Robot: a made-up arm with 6 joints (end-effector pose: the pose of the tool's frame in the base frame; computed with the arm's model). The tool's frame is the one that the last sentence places. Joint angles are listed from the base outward.
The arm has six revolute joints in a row. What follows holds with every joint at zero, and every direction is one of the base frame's. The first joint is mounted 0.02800 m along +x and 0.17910 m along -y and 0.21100 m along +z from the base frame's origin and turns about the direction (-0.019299, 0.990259, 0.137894), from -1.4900 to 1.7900 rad. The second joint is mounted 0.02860 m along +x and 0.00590 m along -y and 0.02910 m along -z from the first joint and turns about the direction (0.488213, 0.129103, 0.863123), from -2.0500 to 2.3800 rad. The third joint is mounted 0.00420 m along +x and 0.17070 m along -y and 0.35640 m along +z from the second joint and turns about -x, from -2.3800 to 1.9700 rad. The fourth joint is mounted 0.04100 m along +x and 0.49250 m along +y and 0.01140 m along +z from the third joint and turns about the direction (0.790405, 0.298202, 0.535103), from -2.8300 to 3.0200 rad. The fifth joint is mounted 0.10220 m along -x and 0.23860 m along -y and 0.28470 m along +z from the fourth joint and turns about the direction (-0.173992, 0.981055, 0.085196), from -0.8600 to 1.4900 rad. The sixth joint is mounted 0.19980 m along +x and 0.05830 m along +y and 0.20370 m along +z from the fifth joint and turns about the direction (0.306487, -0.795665, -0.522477), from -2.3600 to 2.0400 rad. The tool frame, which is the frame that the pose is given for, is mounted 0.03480 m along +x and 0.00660 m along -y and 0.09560 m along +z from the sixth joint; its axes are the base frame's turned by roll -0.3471, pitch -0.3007 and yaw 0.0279 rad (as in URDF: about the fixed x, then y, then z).
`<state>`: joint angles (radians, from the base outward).
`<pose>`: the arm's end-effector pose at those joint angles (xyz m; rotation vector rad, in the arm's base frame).
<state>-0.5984 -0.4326 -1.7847 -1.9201 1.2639 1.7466</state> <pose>-0.7074 -0.4519 1.0388 -0.3578 -0.0375 -2.2599</pose>
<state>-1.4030 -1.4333 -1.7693 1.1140 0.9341 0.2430</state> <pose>-0.8239 -0.0915 0.4460 0.1636 -2.3135 0.7200</pose>
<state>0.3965 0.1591 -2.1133 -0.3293 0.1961 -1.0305</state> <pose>0.5540 -1.0072 0.4346 1.5416 0.3153 0.7223</pose>
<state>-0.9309 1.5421 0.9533 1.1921 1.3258 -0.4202</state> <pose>0.0048 0.1358 0.2416 -1.9416 0.6527 1.7090</pose>
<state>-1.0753 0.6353 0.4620 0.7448 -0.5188 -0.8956</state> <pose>-0.3808 -0.1696 0.8761 -0.6888 -1.0216 1.0686</pose>
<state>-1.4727 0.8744 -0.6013 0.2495 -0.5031 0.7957</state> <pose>-0.6068 -0.7269 0.7290 1.5196 -1.5412 0.2936</pose>
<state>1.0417 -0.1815 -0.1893 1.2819 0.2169 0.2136</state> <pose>0.7389 -0.1130 -0.0178 0.9218 1.0101 0.0430</pose>
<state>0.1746 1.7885 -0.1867 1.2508 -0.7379 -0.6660</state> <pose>0.6704 0.1179 0.4412 2.2265 0.4875 1.5645</pose>
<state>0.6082 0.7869 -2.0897 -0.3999 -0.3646 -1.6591</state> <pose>0.7675 -0.9352 -0.1365 1.8716 0.4963 1.0229</pose>
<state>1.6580 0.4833 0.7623 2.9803 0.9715 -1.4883</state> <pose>-0.0593 0.2494 0.2036 -1.9768 0.8091 -0.8162</pose>
